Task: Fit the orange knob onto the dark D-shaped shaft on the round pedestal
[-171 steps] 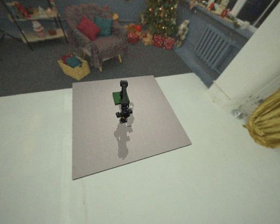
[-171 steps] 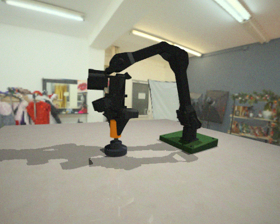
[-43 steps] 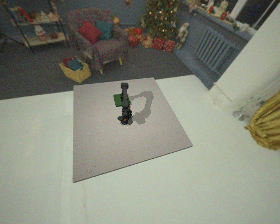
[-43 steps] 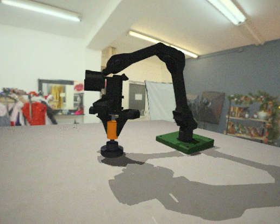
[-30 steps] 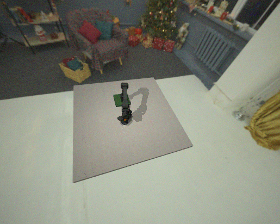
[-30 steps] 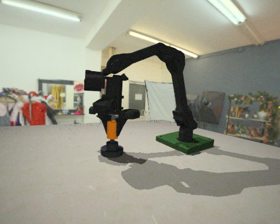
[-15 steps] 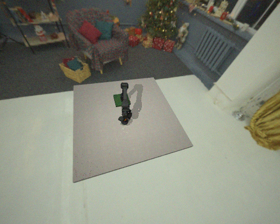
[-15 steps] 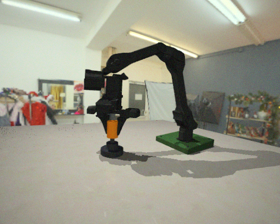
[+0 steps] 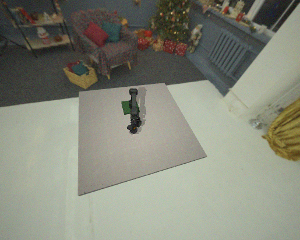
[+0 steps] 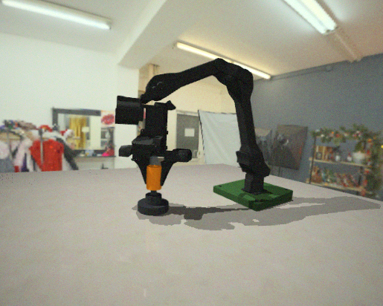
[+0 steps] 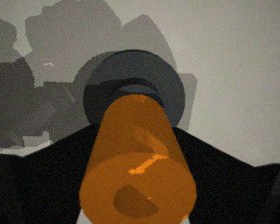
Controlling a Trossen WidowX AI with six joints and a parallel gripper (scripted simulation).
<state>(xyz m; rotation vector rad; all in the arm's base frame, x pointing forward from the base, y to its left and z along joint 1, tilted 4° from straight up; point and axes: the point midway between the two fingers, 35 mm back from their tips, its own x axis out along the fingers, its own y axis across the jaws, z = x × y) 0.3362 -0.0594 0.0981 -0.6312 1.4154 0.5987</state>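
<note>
The orange knob lies 20 mm above my gripper tip. Also, from my gripper tip: dark round pedestal 40 mm below.
</note>
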